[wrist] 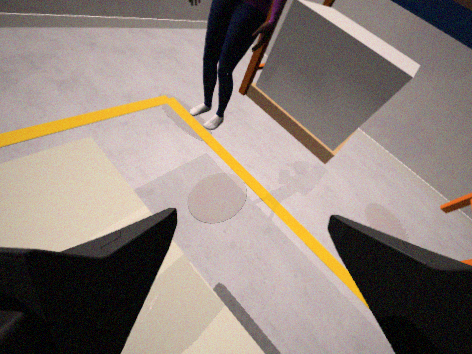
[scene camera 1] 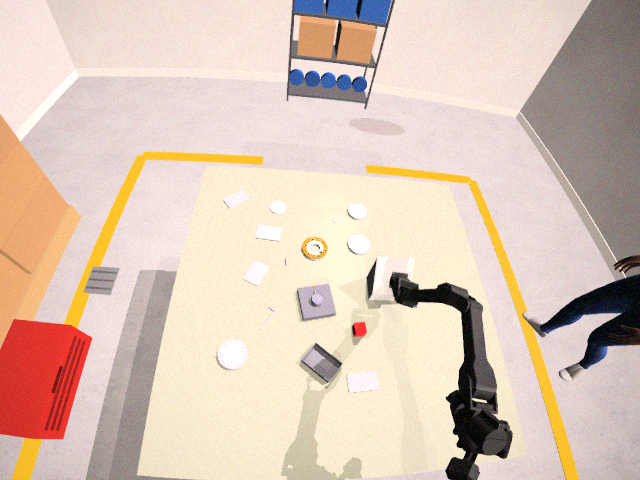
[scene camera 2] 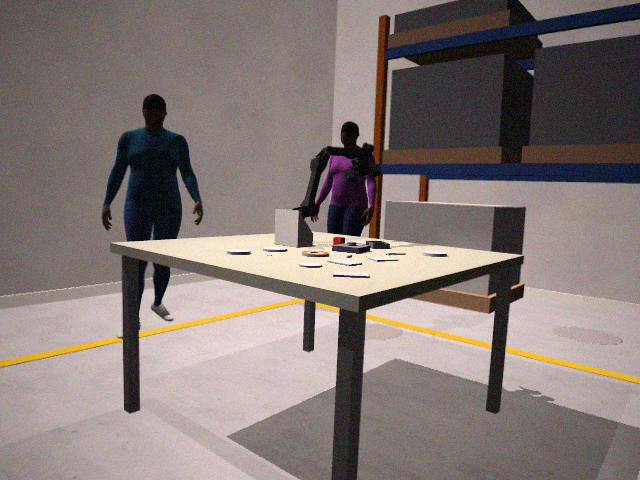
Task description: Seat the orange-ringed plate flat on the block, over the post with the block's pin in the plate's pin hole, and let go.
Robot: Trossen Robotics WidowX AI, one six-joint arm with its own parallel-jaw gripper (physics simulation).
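Seen in the pictures: gripper, between the fingertips: [wrist: 253,218] [scene camera 1: 479,469] [scene camera 2: 364,181]; arm's base, origin of its link: [scene camera 1: 398,280] [scene camera 2: 292,223].
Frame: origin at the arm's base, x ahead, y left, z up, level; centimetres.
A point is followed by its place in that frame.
Observation:
The orange-ringed plate [scene camera 1: 305,248] {z -8.8, x 35.6, y -15.6 cm} [scene camera 2: 310,255] {z -9.3, x 33.9, y -21.2 cm} lies flat on the table beyond the block in scene camera 1's view, apart from it. It has a white inner part, a central hole and small dark marks on its ring. The grey square block [scene camera 1: 324,311] {z -7.4, x 26.7, y 11.7 cm} [scene camera 2: 350,249] {z -8.4, x 33.8, y 2.3 cm} lies flat, with a round post [scene camera 1: 316,299] {z -5.9, x 30.1, y 7.9 cm} standing on it. A small yellow-orange pin [scene camera 1: 314,292] {z -7.0, x 30.9, y 4.7 cm} is beside the post. My gripper [wrist: 253,218] {z 21.9, x -8.6, y 61.5 cm} is open and empty, held high, well away from plate and block. The wrist view shows floor and table edge between the fingers; plate and block do not show there.
A red cube [scene camera 1: 359,329] {z -5.8, x 14.1, y 18.1 cm} [scene camera 2: 338,240] {z -7.1, x 14.8, y 15.7 cm} and a dark open tray [scene camera 1: 314,370] {z -7.6, x 29.2, y 33.3 cm} are near the block. White discs [scene camera 1: 358,243] {z -9.0, x 13.0, y -21.2 cm} [scene camera 1: 357,211] {z -8.6, x 13.1, y -38.8 cm} [scene camera 1: 232,354] {z -8.6, x 57.3, y 30.3 cm} and flat white rectangles [scene camera 1: 268,233] {z -9.2, x 51.8, y -21.4 cm} [scene camera 1: 362,381] {z -9.3, x 12.3, y 35.7 cm} lie around. The arm's base is on a pale stand [scene camera 2: 285,227] {z -1.5, x 2.1, y -6.2 cm}. Two people stand beyond the table.

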